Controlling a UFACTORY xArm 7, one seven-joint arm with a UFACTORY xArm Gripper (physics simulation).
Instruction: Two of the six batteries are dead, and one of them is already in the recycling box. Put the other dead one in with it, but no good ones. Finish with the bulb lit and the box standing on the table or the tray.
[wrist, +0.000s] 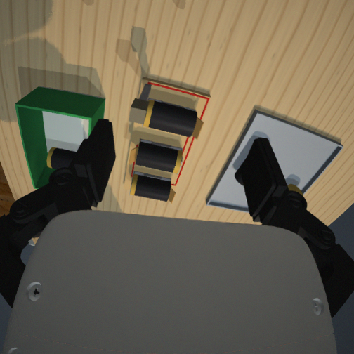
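Observation:
The green recycling box (65, 96) stands upright on the table at the left, with a black battery (62, 158) with a gold end inside, partly behind a finger. The red-outlined holder (175, 90) in the middle bears three black batteries: the far one (172, 118) has its gold end left, the middle one (157, 156) right, the near one (151, 188) left. Black and gold battery parts show around the right finger over the grey tray (305, 137); their number is unclear. My gripper (181, 145) is open and empty above the holder. The bulb cannot be made out.
The light wooden table (240, 55) lies under everything. Bare wood shows between the box and the holder, and between the holder and the tray. Shadows fall beyond the box and the holder. The tray has a raised rim. The gripper body hides the near area.

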